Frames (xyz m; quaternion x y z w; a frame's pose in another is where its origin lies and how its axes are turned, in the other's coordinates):
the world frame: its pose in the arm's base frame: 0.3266 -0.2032 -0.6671 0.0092 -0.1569 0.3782 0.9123
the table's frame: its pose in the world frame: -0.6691 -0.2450 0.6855 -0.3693 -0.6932 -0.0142 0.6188
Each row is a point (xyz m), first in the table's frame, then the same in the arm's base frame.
Working: the table's frame: its pose in the arm's base frame: -0.1399 -0.9307 -0.1867 -0.0668 -0.8690 0.1568 0.4645

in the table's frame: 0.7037 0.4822 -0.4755
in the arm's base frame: -0.1539 -0.1923 0.4523
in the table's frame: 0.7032 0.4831 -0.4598
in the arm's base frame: -0.1667 -0.1949 0.4435
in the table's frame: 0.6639 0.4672 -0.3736
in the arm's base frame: -0.2156 -0.2383 0.3731
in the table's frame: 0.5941 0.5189 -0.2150
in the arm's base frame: -0.3095 -0.2412 0.2186
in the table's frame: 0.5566 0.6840 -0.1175
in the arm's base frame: -0.3741 -0.1160 0.0832
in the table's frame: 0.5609 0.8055 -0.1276
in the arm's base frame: -0.3717 0.0017 0.0512
